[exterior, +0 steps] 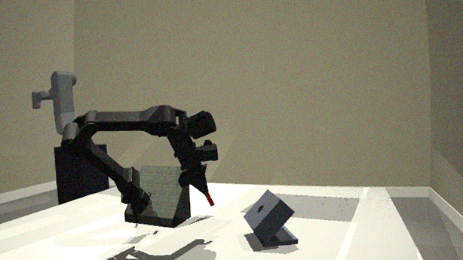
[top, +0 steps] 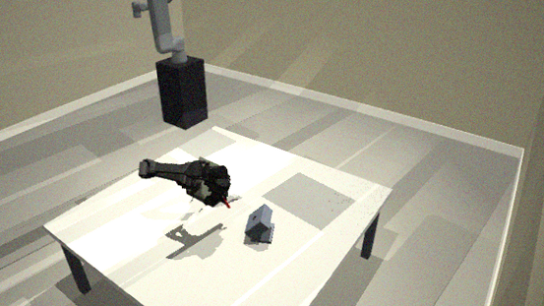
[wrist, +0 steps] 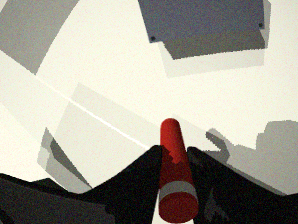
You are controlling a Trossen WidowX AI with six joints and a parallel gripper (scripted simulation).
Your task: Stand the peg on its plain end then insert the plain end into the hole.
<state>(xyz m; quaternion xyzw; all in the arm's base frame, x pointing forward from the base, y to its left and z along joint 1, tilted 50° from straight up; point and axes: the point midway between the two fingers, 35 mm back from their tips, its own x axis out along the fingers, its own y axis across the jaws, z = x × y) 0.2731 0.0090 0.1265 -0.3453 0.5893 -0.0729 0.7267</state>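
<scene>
Right now my gripper tip is 17 cm short of the sloped panel, 6 cm above it and 4 cm to the right of it. From my gripper tip the other things lie so: flat base plate: 18 cm ahead, 13 cm below, 5 cm to the left; then peg: 1 cm behind, 1 cm above.
</scene>
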